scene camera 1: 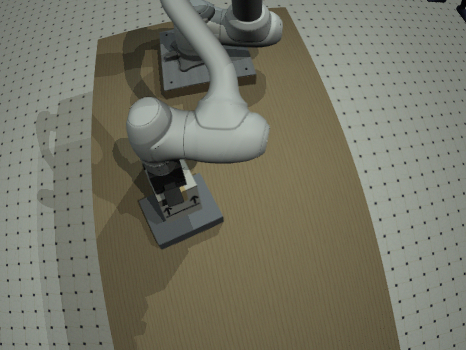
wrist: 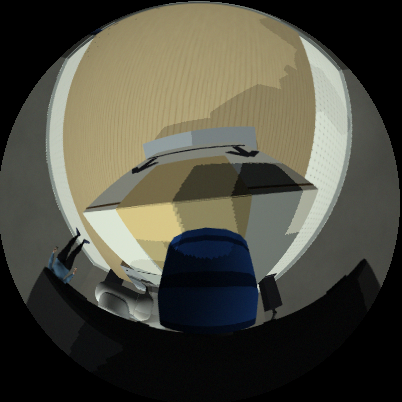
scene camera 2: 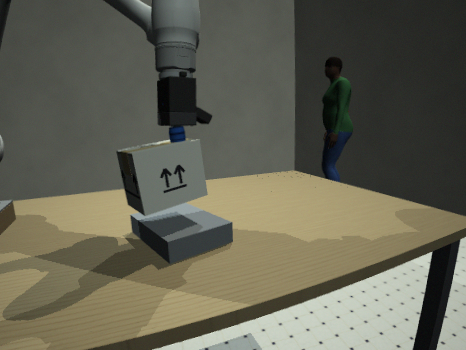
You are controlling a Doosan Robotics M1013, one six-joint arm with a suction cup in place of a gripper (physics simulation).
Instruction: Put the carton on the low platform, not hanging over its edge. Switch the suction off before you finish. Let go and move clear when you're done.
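Places are measured from the arm's base along level axes (x ahead, y left, z up), in centimetres.
Where they show: hand, tool point: [wrist: 205, 239] [scene camera 2: 177, 146].
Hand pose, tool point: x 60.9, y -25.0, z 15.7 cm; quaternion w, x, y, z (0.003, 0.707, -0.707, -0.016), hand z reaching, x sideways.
After its pixels a point has its place.
The white carton [scene camera 1: 188, 206] {x 64.8, y -22.2, z 8.8 cm} [scene camera 2: 175, 176] {x 58.1, y -30.3, z 9.7 cm} [wrist: 150, 220], with brown tape and black arrows on its sides, hangs tilted from my blue suction cup [scene camera 2: 177, 135] [wrist: 207, 260]. The cup meets its top face, right of the middle in scene camera 2. The grey low platform [scene camera 1: 211, 214] {x 65.1, y -16.2, z -1.7 cm} [scene camera 2: 202, 245] {x 61.0, y -35.6, z -4.9 cm} [wrist: 225, 136] {x 66.8, y -29.0, z -1.7 cm} is beneath it. The carton's lower left corner is close to the platform in scene camera 2, and its right side is higher, with a gap below. Whether that corner touches the platform is unclear. The cup is hidden in scene camera 1.
The wooden table [scene camera 1: 280, 240] {x 78.9, y 0.8, z -6.5 cm} [scene camera 2: 300, 215] {x 94.9, y -31.2, z -6.5 cm} [wrist: 150, 75] {x 85.8, y -13.2, z -6.5 cm} carries the platform. The arm's grey base plate [scene camera 1: 225, 75] is at the table's back in scene camera 1. A person in green [scene camera 2: 339, 110] stands beyond the table; a person in blue [wrist: 61, 269] shows in the wrist view.
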